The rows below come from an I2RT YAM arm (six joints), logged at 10 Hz.
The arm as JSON. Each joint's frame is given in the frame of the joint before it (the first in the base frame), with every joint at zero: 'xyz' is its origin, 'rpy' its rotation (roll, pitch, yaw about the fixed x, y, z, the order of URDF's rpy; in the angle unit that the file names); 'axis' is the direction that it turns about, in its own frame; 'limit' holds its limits. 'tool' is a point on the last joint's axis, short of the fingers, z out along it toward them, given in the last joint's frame.
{
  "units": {
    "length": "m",
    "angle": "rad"
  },
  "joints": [
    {
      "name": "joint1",
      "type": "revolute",
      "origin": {
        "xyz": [
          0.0,
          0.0,
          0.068
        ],
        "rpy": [
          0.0,
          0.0,
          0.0
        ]
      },
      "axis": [
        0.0,
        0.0,
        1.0
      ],
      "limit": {
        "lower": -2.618,
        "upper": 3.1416
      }
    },
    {
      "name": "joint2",
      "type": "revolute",
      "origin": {
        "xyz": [
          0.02,
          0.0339,
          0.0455
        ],
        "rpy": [
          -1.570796,
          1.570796,
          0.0
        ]
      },
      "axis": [
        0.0,
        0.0,
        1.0
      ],
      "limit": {
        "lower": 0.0,
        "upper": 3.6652
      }
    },
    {
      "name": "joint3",
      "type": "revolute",
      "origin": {
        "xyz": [
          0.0,
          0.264,
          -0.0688
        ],
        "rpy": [
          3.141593,
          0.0,
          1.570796
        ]
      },
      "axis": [
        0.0,
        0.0,
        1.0
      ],
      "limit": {
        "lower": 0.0,
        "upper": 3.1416
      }
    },
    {
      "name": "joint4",
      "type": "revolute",
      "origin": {
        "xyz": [
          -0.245,
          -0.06,
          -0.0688
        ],
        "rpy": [
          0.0,
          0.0,
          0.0
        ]
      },
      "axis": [
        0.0,
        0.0,
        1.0
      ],
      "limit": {
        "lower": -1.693,
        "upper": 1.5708
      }
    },
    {
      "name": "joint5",
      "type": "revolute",
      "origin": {
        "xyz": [
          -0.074,
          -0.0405,
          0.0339
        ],
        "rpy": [
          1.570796,
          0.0,
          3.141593
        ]
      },
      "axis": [
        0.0,
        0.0,
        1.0
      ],
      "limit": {
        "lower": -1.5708,
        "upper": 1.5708
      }
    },
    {
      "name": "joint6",
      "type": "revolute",
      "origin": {
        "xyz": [
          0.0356,
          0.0,
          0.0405
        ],
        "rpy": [
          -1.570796,
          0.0,
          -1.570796
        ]
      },
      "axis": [
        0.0,
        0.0,
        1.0
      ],
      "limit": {
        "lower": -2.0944,
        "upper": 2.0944
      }
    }
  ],
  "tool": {
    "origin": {
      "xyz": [
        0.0,
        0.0,
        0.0
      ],
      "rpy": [
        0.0,
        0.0,
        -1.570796
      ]
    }
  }
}
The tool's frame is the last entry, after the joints.
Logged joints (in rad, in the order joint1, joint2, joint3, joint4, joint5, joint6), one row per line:
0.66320, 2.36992, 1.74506, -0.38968, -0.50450, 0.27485
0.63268, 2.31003, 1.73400, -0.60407, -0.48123, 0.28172
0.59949, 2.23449, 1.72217, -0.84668, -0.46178, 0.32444
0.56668, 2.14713, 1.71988, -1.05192, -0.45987, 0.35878
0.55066, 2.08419, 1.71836, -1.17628, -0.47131, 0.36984
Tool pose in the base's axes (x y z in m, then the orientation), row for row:
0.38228, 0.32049, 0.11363, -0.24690, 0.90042, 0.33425, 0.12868
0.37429, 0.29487, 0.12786, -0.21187, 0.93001, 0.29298, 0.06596
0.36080, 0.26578, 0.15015, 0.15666, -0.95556, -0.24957, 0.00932
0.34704, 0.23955, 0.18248, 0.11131, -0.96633, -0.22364, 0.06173
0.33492, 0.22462, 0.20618, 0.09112, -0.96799, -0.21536, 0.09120
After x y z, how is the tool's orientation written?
As a quaternion, x y z w.
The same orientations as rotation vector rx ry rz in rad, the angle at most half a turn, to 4 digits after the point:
-0.7179, 2.6181, 0.9719
-0.6390, 2.8051, 0.8837
0.4893, -2.9843, -0.7794
0.3366, -2.9220, -0.6762
0.2707, -2.8762, -0.6399

